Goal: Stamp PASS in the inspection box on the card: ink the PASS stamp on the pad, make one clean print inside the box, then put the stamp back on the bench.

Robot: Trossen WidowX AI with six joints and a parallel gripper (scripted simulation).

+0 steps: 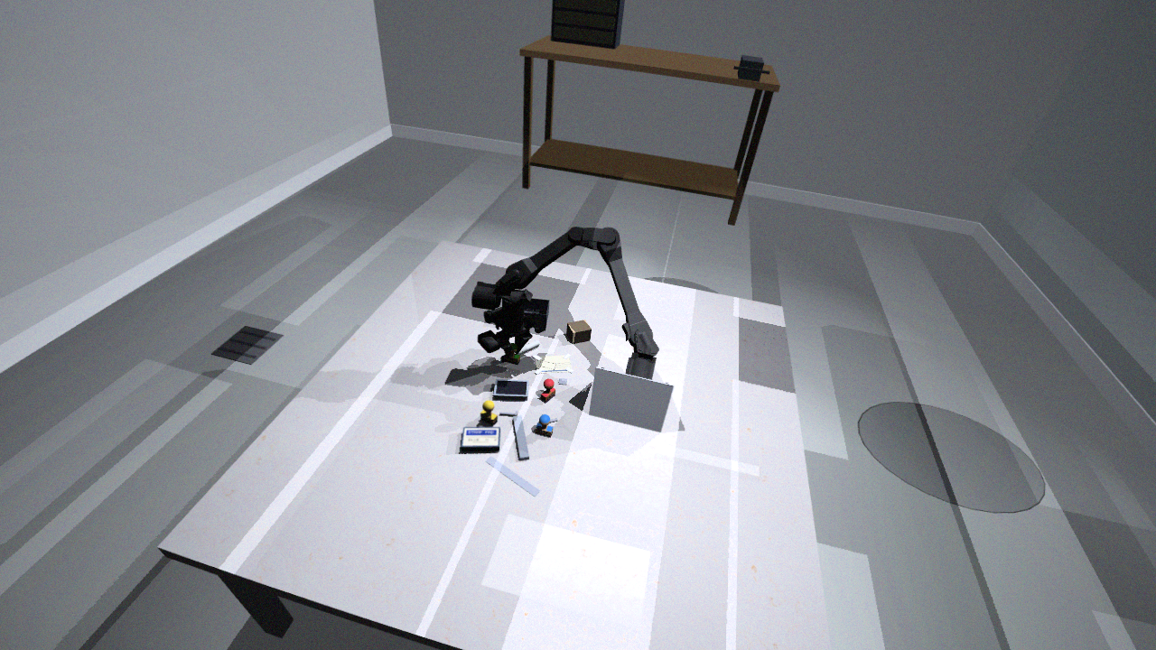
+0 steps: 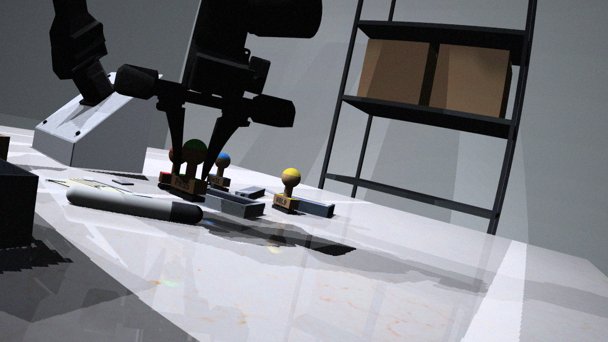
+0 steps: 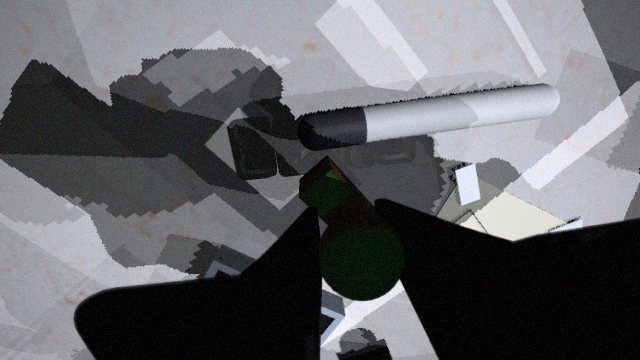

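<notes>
Now: gripper tip right at the green stamp. Also, from my gripper tip: cream card (110 mm behind, 50 mm to the right, 40 mm below); then red stamp (130 mm behind, 80 mm to the left, 20 mm below); then ink pad (100 mm to the left, 40 mm below, 30 mm behind).
</notes>
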